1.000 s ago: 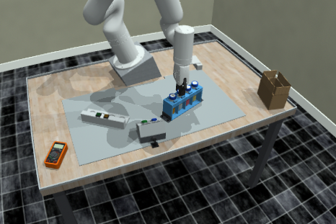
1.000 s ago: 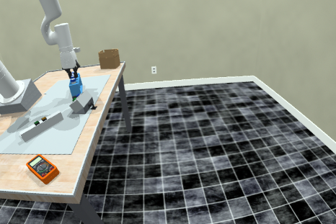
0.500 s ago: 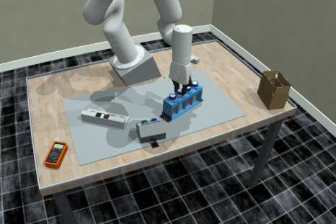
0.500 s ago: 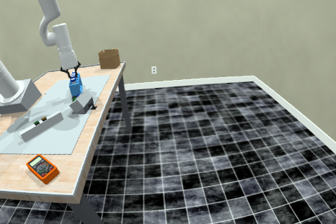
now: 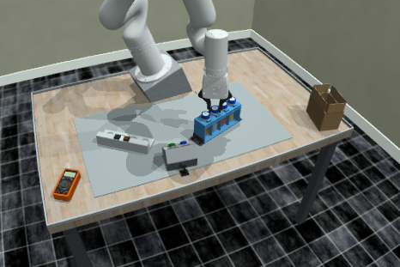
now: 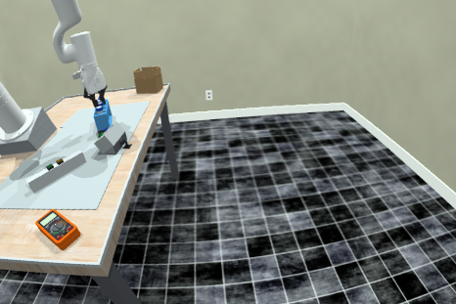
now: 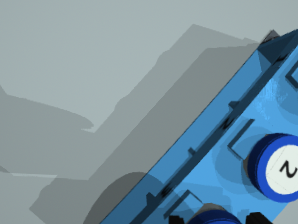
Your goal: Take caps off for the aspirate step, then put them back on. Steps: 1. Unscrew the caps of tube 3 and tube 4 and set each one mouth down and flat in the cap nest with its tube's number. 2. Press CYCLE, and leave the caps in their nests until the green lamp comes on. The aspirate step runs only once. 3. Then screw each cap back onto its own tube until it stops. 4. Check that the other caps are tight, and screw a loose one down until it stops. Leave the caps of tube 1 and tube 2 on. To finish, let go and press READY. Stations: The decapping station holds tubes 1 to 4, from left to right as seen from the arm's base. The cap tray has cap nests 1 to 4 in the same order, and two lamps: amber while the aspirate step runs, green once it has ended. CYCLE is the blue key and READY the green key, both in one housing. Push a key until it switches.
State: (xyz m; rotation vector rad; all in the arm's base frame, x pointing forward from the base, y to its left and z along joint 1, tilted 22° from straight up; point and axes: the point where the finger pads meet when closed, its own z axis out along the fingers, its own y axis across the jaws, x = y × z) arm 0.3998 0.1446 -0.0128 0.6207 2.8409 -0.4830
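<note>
Right now the blue-and-white cap is 50 mm to the right of my hand, 20 mm below it and 20 mm ahead of it. From my hand the other things lie so: green key 210 mm to the right, 90 mm ahead, 60 mm below; blue key 170 mm to the right, 90 mm ahead, 60 mm below; key housing 190 mm to the right, 110 mm ahead, 80 mm below.
</note>
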